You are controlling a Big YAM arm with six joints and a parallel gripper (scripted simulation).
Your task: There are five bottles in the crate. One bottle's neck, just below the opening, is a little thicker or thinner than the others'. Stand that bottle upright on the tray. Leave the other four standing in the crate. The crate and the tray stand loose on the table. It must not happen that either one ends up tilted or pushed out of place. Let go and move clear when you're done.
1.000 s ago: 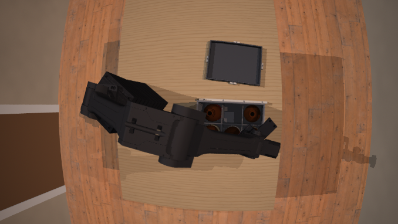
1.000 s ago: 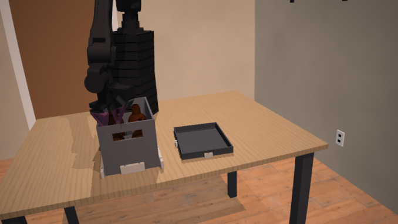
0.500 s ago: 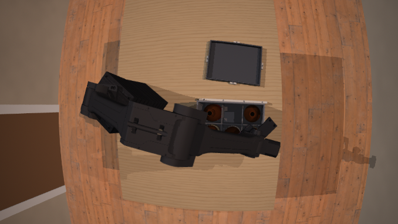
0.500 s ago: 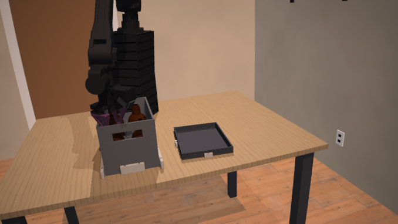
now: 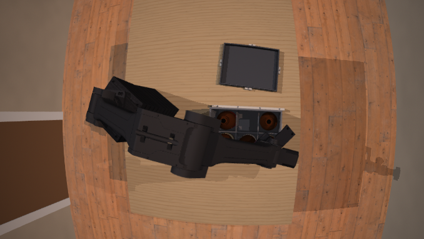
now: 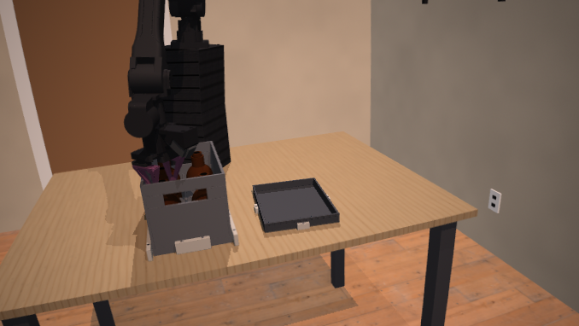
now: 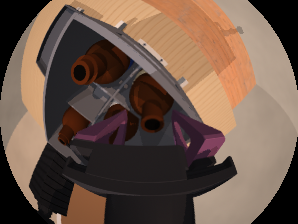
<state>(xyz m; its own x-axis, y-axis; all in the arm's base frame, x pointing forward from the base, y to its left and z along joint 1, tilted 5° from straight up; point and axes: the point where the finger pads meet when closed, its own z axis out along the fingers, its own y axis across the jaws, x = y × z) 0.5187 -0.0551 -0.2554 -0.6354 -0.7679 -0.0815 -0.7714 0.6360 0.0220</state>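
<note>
My hand is 90 mm past the grey crate, 40 mm to the right of it and 70 mm above it. The rest, counted from my hand: dark tray (120 mm behind, 320 mm to the left, 140 mm below).
</note>
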